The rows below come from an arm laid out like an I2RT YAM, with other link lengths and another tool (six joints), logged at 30 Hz.
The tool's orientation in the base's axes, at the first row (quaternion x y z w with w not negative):
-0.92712 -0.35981 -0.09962 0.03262
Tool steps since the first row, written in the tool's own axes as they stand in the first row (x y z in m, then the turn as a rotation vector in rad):
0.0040 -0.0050 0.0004 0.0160 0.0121 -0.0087
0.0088 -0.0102 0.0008 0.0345 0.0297 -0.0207
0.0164 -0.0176 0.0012 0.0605 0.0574 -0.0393
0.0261 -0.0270 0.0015 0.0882 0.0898 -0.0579
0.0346 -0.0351 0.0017 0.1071 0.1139 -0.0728
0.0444 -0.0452 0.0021 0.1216 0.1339 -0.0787
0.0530 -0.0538 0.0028 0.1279 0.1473 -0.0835
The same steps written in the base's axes. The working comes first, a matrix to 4 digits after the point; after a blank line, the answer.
The tool's axes in the first row as the columns of a matrix, in the base's axes (used below as rounded here):
0.7212 0.6737 0.1612
0.6607 -0.7389 0.1322
0.2082 0.0112 -0.9780

-0.0004 0.0064 0.0004 0.0183 0.0005 0.0120
-0.0004 0.0135 0.0009 0.0416 -0.0019 0.0278
0.0002 0.0240 0.0020 0.0760 -0.0076 0.0517
0.0009 0.0374 0.0037 0.1148 -0.0157 0.0760
0.0016 0.0490 0.0051 0.1422 -0.0230 0.0948
0.0019 0.0630 0.0067 0.1652 -0.0290 0.1038
0.0024 0.0751 0.0077 0.1780 -0.0354 0.1099

